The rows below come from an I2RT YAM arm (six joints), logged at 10 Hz.
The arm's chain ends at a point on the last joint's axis. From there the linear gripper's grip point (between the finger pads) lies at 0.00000 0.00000 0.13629 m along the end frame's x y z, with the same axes.
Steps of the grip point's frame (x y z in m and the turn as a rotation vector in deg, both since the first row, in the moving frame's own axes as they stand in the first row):
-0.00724, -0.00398, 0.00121, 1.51, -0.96, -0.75
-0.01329, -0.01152, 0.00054, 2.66, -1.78, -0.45
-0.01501, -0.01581, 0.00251, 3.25, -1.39, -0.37
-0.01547, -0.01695, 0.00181, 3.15, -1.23, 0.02
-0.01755, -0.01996, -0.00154, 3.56, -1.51, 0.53
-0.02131, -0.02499, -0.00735, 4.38, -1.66, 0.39
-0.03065, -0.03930, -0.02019, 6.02, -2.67, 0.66
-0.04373, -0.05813, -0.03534, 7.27, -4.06, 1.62
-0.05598, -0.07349, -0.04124, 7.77, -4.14, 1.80
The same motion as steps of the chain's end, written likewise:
-0.00493, -0.00040, 0.00128, 1.51, -0.96, -0.75
-0.00903, -0.00521, 0.00075, 2.66, -1.78, -0.45
-0.01168, -0.00809, 0.00277, 3.25, -1.39, -0.37
-0.01255, -0.00946, 0.00205, 3.15, -1.23, 0.02
-0.01400, -0.01148, -0.00123, 3.56, -1.51, 0.53
-0.01740, -0.01457, -0.00689, 4.38, -1.66, 0.39
-0.02440, -0.02498, -0.01929, 6.02, -2.67, 0.66
-0.03435, -0.04076, -0.03390, 7.27, -4.06, 1.62
-0.04646, -0.05493, -0.03963, 7.77, -4.14, 1.80

